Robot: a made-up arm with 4 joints.
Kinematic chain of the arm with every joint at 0, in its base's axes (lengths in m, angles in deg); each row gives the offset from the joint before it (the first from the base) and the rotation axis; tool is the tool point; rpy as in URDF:
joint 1: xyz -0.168 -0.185 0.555 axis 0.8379 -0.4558 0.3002
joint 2: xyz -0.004 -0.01 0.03 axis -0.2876 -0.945 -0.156
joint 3: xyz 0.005 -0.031 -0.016 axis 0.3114 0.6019 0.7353
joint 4: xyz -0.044 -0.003 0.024 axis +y
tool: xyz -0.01 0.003 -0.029 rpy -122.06 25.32 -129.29
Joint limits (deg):
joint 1: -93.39..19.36
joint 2: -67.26..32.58
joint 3: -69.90..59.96
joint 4: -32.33..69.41
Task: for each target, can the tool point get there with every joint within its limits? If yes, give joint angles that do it. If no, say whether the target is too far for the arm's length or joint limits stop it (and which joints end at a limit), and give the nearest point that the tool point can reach.
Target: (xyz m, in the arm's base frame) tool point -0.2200 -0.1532 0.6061
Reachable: yes | joints -45.58 -38.84 -36.54 41.59
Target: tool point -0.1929 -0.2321 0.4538
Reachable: no: joint limits stop it (at a limit: joint 1, joint 2) | nearest point -0.1970 -0.2081 0.5204 | short by 0.071 m
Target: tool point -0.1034 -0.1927 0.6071
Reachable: no: joint limits stop it (at a limit: joint 1, joint 2, joint 4) | nearest point -0.1221 -0.1800 0.6539 | short by 0.052 m
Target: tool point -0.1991 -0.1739 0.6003
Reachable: yes | joints -74.72 0.26 -8.09 -18.65
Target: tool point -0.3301 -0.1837 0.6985
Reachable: no: too far | nearest point -0.2263 -0.1978 0.6374 | short by 0.121 m
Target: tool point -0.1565 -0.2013 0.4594
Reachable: no: joint limits stop it (at a limit: joint 2, joint 3) | nearest point -0.1633 -0.1914 0.5180 | short by 0.060 m
